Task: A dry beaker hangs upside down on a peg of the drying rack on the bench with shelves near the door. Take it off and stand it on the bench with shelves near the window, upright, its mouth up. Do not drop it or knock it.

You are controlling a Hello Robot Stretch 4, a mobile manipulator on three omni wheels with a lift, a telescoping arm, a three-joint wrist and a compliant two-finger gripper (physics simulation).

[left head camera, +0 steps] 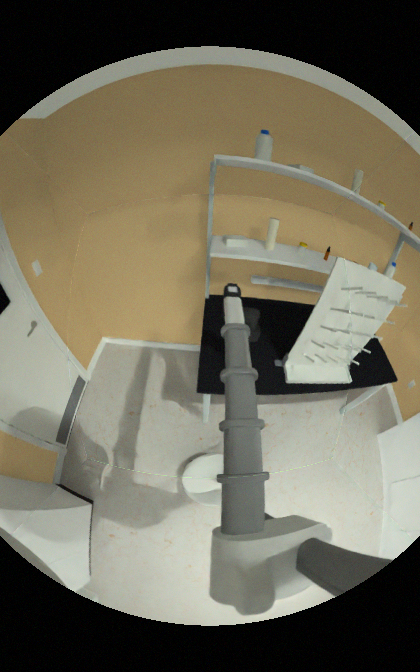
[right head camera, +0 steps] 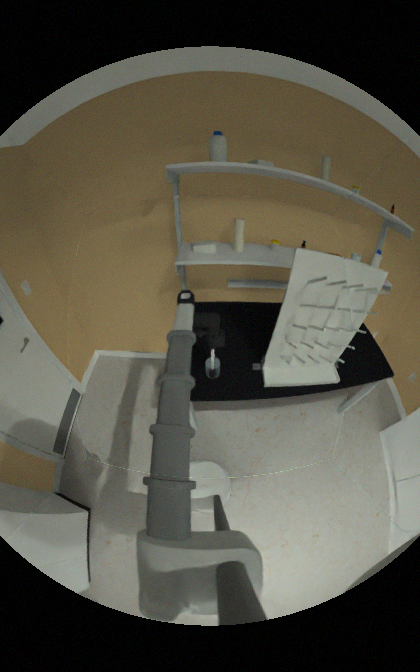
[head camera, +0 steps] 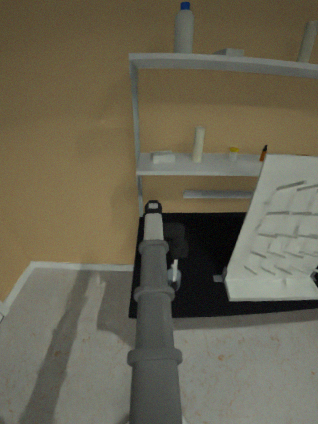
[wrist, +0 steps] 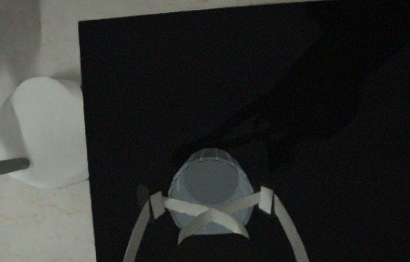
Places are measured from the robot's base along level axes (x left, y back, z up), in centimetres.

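Where they show: gripper, fingertip midpoint: (head camera: 173,280) (wrist: 211,186).
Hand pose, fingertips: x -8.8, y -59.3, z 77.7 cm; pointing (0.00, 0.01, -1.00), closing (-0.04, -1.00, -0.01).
Observation:
After its pixels a point has its place.
The clear grey-blue beaker (wrist: 212,180) {y -59.5, x -7.2, z 82.4 cm} (right head camera: 212,372) (head camera: 175,283) is between the two fingertips of my gripper (wrist: 211,186) {y -59.3, x -8.8, z 77.7 cm} (right head camera: 213,356). The gripper is shut on the beaker, with a pad at either side of its wall. Both are over the left part of the black bench top (wrist: 150,75) {y -53.1, x 3.9, z 73.5 cm} (right head camera: 240,387) (head camera: 200,302) {y -49.9, x -20.7, z 73.5 cm}. The beaker's mouth direction and whether it touches the bench are hard to tell. The white drying rack (head camera: 255,225) {y -60.8, x -39.5, z 109.2 cm} (left head camera: 315,325) (right head camera: 282,320) stands to the right on the same bench, its pegs pointing outward. The arm hides the beaker in the left head view.
Shelves (head camera: 200,170) {y -91.3, x -23.1, z 119.2 cm} (left head camera: 270,255) (right head camera: 225,257) with bottles and small boxes rise behind the bench. A round white stool (wrist: 47,130) {y -1.9, x 1.0, z 18.7 cm} (right head camera: 212,475) (left head camera: 202,477) stands by its front edge. A door (left head camera: 30,380) is at the far left, and white cabinets (left head camera: 405,485) at the right.

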